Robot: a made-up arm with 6 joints.
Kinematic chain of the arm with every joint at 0, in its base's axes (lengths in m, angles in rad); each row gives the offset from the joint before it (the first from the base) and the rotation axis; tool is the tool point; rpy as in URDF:
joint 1: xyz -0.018 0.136 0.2 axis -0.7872 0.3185 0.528
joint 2: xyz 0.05 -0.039 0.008 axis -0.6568 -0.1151 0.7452
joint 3: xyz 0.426 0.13 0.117 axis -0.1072 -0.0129 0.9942
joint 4: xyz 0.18 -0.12 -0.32 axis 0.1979 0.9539 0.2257
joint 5: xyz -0.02 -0.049 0 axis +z
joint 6: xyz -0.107 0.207 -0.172 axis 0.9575 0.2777 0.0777
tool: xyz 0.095 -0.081 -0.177 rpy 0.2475 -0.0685 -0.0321
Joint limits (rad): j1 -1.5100..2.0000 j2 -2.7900..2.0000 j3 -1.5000..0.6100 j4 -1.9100..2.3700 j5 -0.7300..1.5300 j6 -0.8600..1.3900
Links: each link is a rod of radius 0.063 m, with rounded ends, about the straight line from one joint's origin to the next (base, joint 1, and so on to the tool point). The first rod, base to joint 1, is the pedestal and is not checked.
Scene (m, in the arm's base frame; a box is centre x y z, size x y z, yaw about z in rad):
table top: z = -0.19
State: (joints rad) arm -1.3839 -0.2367 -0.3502 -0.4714 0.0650 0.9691
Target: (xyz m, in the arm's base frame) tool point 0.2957 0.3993 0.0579
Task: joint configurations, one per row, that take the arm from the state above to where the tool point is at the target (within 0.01 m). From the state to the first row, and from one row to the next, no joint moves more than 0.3 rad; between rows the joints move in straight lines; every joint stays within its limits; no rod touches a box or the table.
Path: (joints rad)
1: -1.1965 -0.1020 -0.3863 -0.2233 0.2432 1.0728
2: -1.0091 0.0326 -0.4224 0.0249 0.4213 1.1765
3: -0.8218 0.1673 -0.4586 0.2730 0.5995 1.2803
4: -0.6344 0.3019 -0.4947 0.5211 0.7777 1.3840

